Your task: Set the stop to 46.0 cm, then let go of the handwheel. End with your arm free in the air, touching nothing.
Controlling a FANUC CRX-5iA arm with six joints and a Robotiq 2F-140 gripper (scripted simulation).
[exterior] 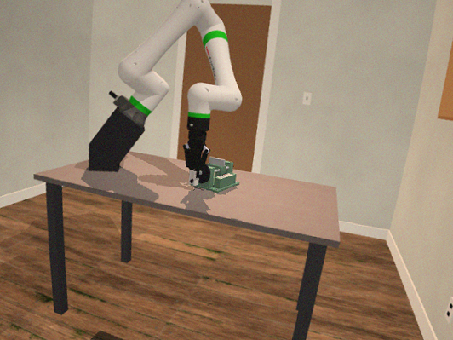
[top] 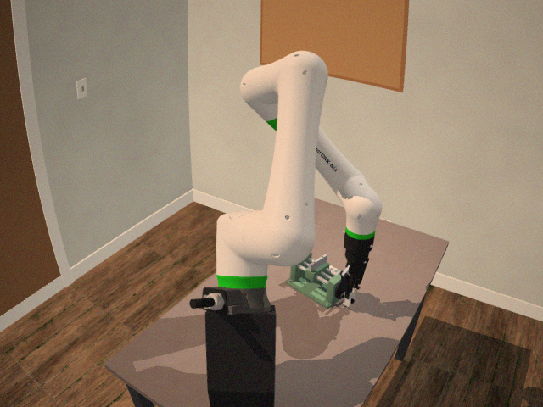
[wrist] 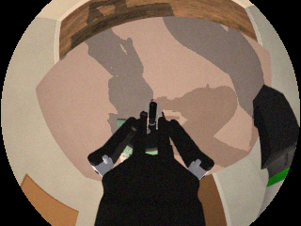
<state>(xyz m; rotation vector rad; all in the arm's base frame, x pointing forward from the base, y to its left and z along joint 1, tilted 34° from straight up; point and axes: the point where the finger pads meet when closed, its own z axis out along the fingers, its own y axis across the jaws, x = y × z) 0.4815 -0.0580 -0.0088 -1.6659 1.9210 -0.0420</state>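
My gripper is now 2 cm to the right of the black handwheel and 1 cm above it. Also, from my hand: green stop fixture: 16 cm to the left, 3 cm ahead, 3 cm above.
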